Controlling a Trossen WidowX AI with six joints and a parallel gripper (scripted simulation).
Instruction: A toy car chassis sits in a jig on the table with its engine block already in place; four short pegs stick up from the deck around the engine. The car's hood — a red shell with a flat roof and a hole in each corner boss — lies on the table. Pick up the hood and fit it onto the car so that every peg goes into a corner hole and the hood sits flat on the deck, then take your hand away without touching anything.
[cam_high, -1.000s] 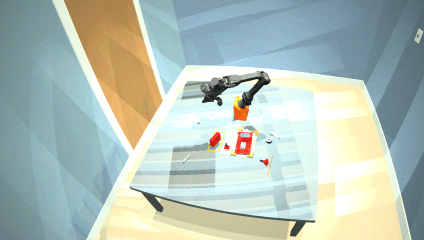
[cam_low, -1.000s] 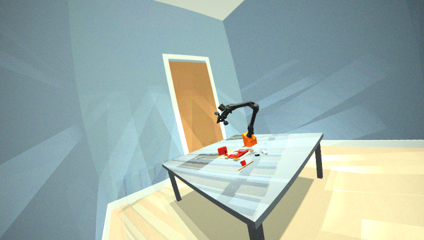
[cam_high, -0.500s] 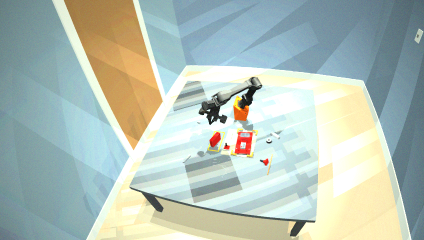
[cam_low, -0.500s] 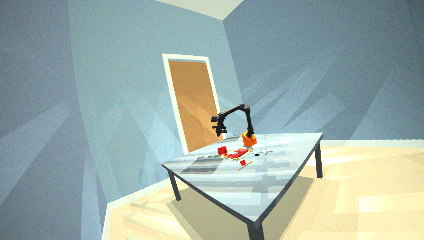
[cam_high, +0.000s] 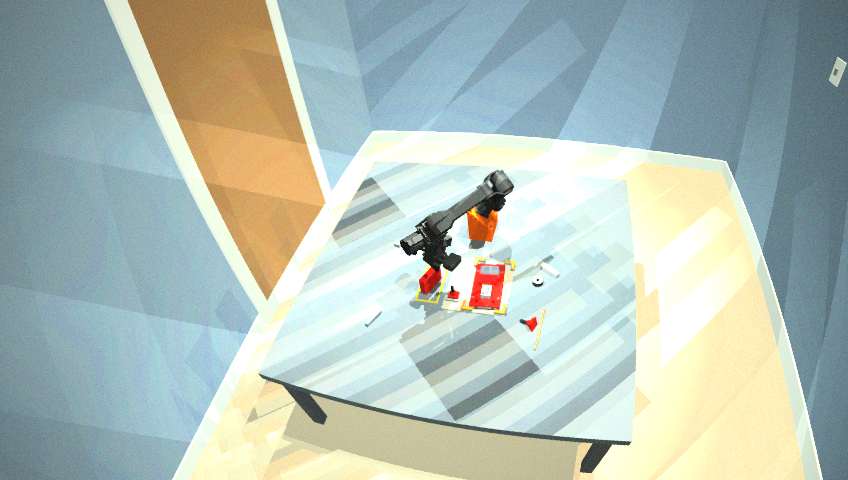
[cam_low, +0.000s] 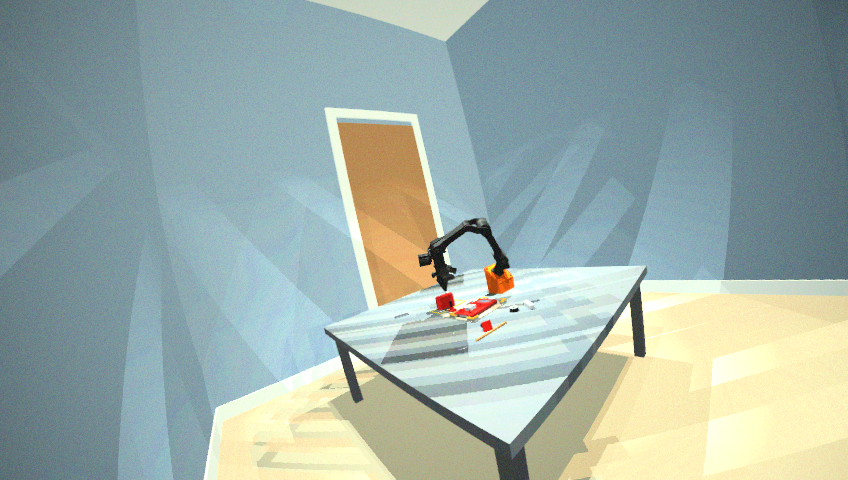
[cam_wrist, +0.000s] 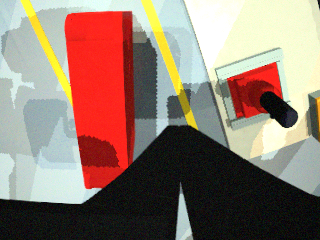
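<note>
Right now the red hood is 60 mm below my gripper tip, 30 mm to the right of it and 10 mm behind it. Also, from my gripper tip: wooden stick 370 mm to the left, 180 mm ahead, 90 mm below; black wheel 360 mm to the left, 90 mm below, 20 mm behind.
</note>
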